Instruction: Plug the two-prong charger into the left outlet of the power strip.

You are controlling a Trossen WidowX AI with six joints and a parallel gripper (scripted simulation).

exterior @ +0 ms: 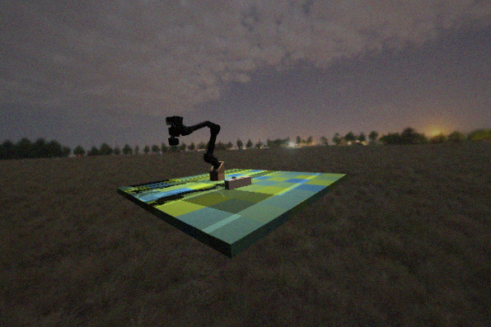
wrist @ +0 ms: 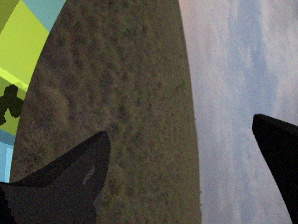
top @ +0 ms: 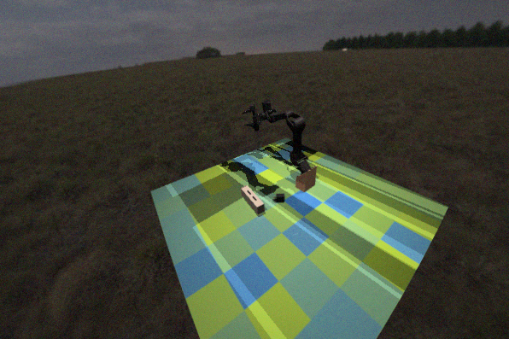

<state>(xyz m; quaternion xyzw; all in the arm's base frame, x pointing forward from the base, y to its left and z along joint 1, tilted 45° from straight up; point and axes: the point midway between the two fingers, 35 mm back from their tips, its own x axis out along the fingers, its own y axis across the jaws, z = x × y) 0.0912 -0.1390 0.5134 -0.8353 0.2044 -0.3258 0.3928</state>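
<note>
Now: the black two-prong charger 45 cm to the left of my gripper tip, 36 cm below it and 11 cm ahead of it.
</note>
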